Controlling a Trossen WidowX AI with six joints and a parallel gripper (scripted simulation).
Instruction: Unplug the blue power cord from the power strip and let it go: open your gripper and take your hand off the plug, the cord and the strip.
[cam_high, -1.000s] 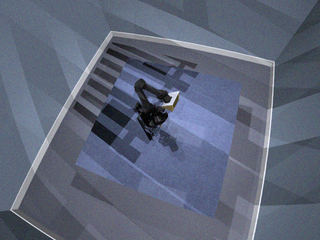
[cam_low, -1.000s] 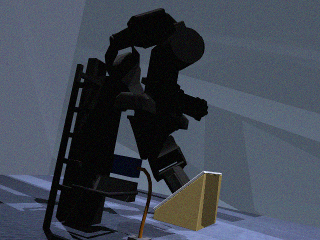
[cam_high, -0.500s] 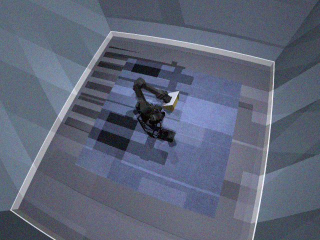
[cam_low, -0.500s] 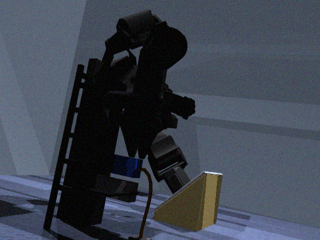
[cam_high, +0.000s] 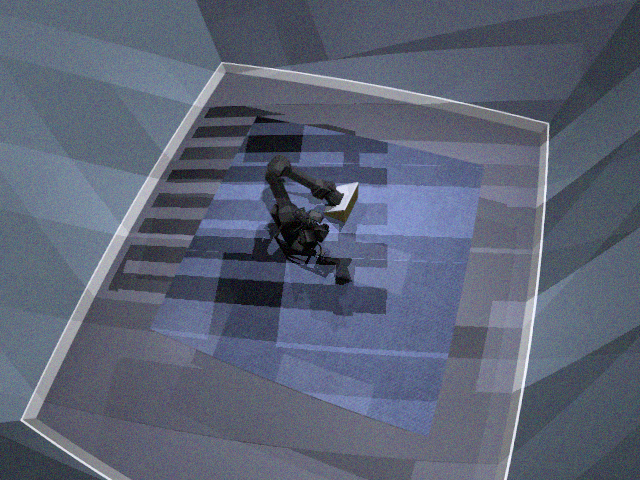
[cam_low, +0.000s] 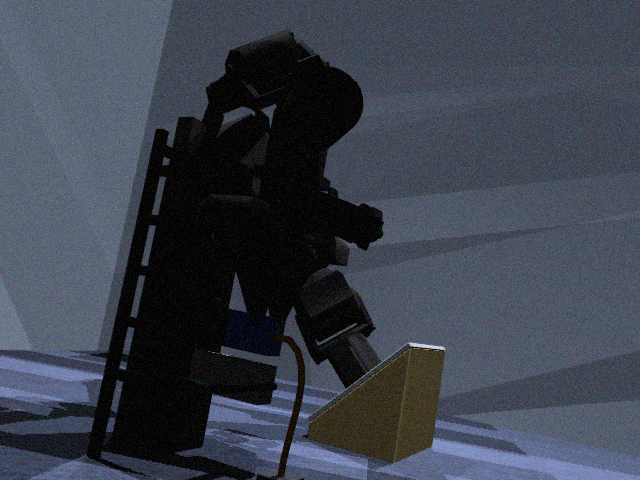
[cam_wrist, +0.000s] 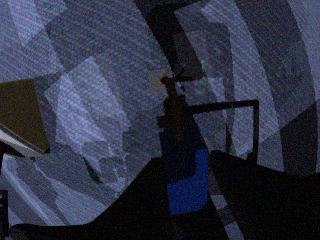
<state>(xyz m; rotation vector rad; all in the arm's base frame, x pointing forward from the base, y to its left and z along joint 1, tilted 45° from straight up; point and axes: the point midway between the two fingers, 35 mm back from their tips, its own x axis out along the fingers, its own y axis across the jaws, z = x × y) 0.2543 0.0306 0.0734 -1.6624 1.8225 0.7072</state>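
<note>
My gripper tip is now 3 cm to the left of the blue plug.
</note>
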